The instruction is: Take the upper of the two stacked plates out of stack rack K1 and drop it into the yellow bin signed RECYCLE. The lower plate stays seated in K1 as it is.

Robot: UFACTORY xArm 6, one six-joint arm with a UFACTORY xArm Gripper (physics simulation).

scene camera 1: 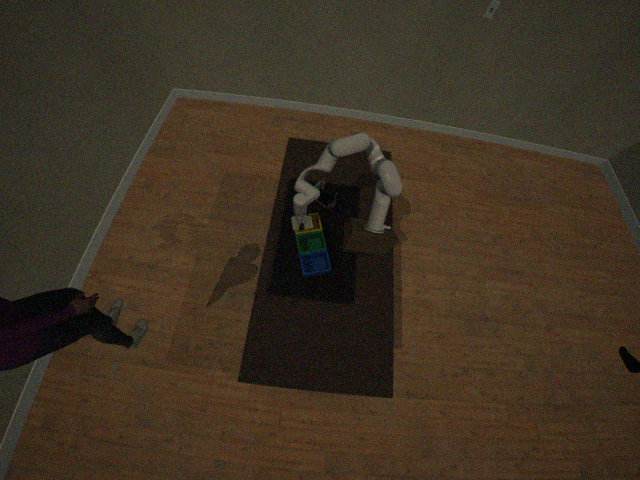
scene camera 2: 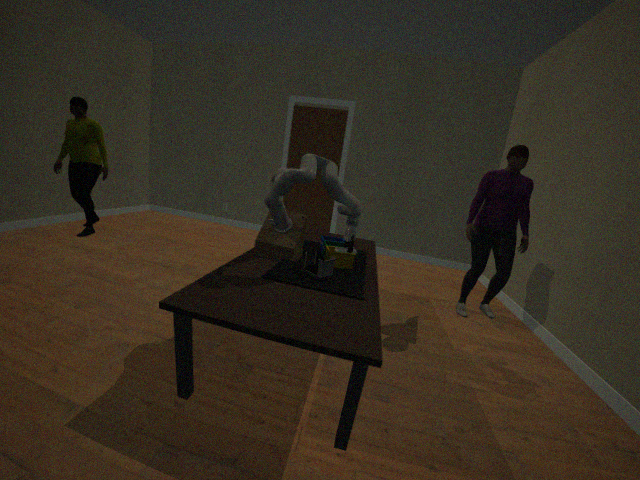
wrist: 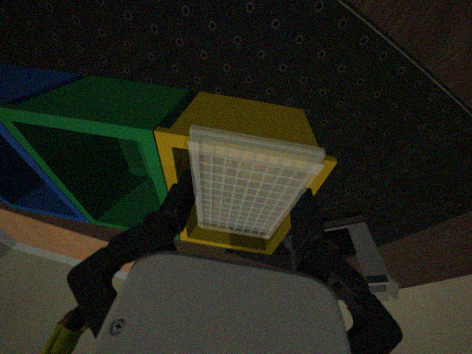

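Seen in the pictures: gripper, between the fingertips: (scene camera 2: 347,250) (wrist: 245,190); arm's base, origin of its link: (scene camera 1: 373,229) (scene camera 2: 283,225).
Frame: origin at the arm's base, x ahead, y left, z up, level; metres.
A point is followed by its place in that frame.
Observation:
My gripper (wrist: 245,190) @(x 0.442, y -0.042, z -0.081 m) (scene camera 1: 301,224) @(x 0.442, y -0.042, z -0.081 m) is shut on a clear, gridded plate (wrist: 250,185) @(x 0.456, y -0.041, z -0.074 m) (scene camera 1: 306,222) @(x 0.402, y -0.048, z -0.080 m). The plate is held between the two dark fingers, roughly level. In the wrist view it lies across the opening of the yellow bin (wrist: 255,114) @(x 0.476, y -0.033, z -0.149 m) (scene camera 1: 316,230) @(x 0.336, y -0.001, z -0.085 m) (scene camera 2: 344,261) @(x 0.433, y -0.099, z -0.138 m); the bin's rim shows to its left, right and below. Its exact height over the rim is hard to tell. A grey rack (wrist: 369,252) @(x 0.370, y -0.283, z -0.111 m) (scene camera 2: 324,267) @(x 0.334, y -0.353, z -0.106 m) stands beside the yellow bin; its label is unreadable. The lower plate cannot be made out. The RECYCLE sign is unreadable.
A green bin (wrist: 120,100) @(x 0.445, y 0.088, z -0.133 m) (scene camera 1: 311,241) @(x 0.361, y 0.037, z -0.179 m) adjoins the yellow one, with a blue bin (wrist: 35,80) @(x 0.418, y 0.189, z -0.150 m) (scene camera 1: 315,263) @(x 0.327, y 0.184, z -0.179 m) beyond it. They stand on a black perforated mat (wrist: 225,45) @(x 0.511, y 0.016, z -0.185 m) on the dark table (scene camera 1: 320,346) @(x 0.270, y 0.665, z -0.198 m) (scene camera 2: 279,315) @(x 0.214, y -0.727, z -0.198 m). Two people stand away from the table. The scene is dim.

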